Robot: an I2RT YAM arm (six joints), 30 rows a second.
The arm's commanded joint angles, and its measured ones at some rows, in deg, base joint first. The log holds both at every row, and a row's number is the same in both.
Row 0, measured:
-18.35 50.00 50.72 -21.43 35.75 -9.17
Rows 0 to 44, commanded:
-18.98 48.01 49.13 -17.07 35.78 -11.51
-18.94 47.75 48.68 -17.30 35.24 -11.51
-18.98 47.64 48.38 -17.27 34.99 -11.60
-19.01 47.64 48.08 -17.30 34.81 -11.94
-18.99 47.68 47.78 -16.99 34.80 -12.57
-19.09 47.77 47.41 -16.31 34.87 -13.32
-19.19 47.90 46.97 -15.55 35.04 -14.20
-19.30 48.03 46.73 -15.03 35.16 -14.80
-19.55 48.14 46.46 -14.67 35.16 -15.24
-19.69 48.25 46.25 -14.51 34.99 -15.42
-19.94 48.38 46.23 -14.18 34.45 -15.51
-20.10 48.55 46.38 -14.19 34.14 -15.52
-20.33 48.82 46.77 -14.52 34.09 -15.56
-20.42 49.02 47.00 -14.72 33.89 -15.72
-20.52 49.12 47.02 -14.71 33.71 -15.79
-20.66 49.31 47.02 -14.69 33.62 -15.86
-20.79 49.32 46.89 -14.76 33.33 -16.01
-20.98 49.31 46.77 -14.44 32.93 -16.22
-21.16 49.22 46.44 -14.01 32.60 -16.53
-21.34 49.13 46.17 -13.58 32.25 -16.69
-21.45 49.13 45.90 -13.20 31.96 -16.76
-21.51 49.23 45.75 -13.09 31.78 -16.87
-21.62 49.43 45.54 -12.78 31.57 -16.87
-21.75 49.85 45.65 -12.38 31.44 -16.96
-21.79 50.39 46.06 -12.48 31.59 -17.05
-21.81 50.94 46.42 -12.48 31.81 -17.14
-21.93 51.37 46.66 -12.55 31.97 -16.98
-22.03 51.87 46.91 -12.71 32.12 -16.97
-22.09 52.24 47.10 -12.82 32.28 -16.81
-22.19 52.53 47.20 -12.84 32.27 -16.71
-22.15 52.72 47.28 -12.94 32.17 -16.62
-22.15 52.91 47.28 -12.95 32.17 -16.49
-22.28 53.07 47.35 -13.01 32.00 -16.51
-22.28 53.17 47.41 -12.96 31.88 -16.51
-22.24 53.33 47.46 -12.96 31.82 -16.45
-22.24 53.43 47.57 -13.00 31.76 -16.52
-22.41 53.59 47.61 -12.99 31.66 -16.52
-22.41 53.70 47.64 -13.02 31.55 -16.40
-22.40 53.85 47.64 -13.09 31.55 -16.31
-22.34 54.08 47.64 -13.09 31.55 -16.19
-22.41 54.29 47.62 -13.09 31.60 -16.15
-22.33 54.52 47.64 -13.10 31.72 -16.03
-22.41 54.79 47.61 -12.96 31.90 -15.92
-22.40 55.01 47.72 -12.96 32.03 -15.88
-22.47 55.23 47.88 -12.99 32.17 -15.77
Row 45, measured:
-22.02 54.72 46.35 -14.13 32.05 -16.14
